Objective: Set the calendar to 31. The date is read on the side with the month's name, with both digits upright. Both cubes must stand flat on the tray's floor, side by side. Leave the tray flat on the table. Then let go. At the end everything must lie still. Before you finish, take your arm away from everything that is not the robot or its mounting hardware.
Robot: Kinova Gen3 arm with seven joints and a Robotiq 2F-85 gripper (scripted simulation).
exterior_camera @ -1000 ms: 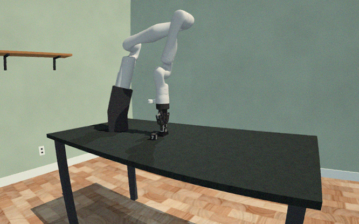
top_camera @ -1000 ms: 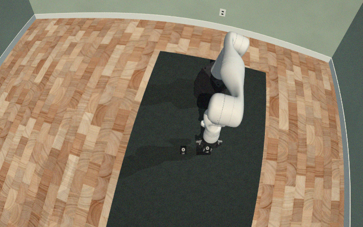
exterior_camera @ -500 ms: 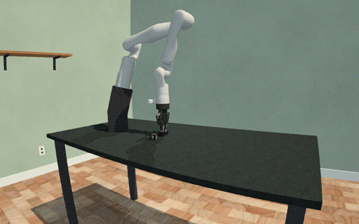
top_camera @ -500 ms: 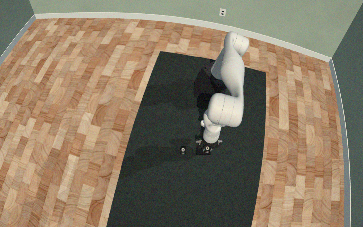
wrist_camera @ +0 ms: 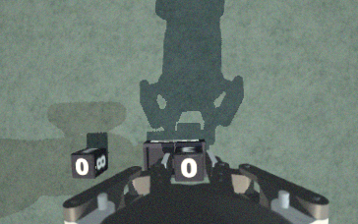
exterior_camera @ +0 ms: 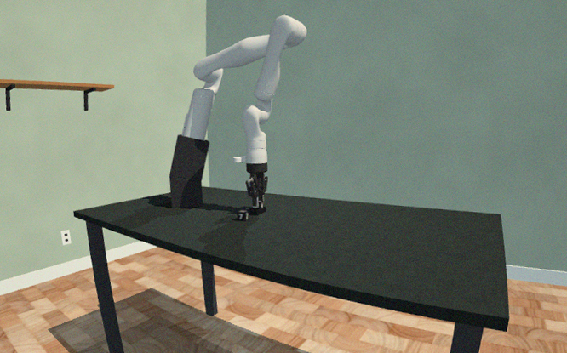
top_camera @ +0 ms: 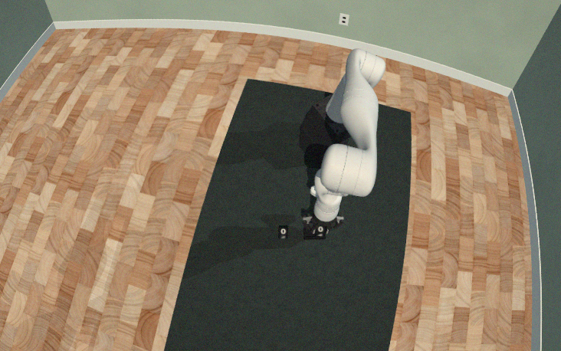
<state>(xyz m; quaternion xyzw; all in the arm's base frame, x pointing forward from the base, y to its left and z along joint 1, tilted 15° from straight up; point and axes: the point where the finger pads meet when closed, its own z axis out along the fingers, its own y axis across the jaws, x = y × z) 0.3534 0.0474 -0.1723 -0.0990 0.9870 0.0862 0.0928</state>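
Right now the black calendar tray is 20 mm to the right of my hand and 30 mm below it.
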